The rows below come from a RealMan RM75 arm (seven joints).
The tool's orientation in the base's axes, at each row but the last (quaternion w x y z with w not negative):
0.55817, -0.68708, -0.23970, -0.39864
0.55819, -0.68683, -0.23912, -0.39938
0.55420, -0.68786, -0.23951, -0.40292
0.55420, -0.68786, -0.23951, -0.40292
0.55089, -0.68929, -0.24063, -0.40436
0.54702, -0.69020, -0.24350, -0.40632
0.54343, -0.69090, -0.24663, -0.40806
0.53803, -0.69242, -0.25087, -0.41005
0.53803, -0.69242, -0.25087, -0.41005
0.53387, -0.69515, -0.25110, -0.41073
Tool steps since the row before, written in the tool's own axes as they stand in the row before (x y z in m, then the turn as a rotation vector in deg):
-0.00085, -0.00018, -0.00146, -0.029, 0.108, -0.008
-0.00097, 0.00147, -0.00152, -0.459, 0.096, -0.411
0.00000, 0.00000, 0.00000, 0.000, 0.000, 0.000
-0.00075, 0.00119, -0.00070, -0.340, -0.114, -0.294
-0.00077, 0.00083, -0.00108, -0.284, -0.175, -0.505
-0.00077, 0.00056, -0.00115, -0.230, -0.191, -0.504
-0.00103, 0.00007, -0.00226, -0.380, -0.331, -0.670
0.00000, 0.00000, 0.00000, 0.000, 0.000, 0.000
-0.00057, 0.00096, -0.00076, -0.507, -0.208, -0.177
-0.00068, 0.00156, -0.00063, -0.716, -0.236, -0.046
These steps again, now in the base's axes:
-0.00103, -0.00125, -0.00050, 0.065, -0.033, -0.085
0.00016, -0.00173, -0.00155, -0.302, -0.365, -0.406
0.00000, 0.00000, 0.00000, 0.000, 0.000, 0.000
0.00030, -0.00090, -0.00125, -0.364, -0.210, -0.196
-0.00010, -0.00117, -0.00103, -0.442, -0.401, -0.101
-0.00033, -0.00117, -0.00087, -0.424, -0.401, -0.048
-0.00118, -0.00207, -0.00072, -0.665, -0.504, -0.083
0.00000, 0.00000, 0.00000, 0.000, 0.000, 0.000
0.00022, -0.00095, -0.00093, -0.489, -0.059, -0.298
0.00067, -0.00101, -0.00135, -0.584, 0.092, -0.470

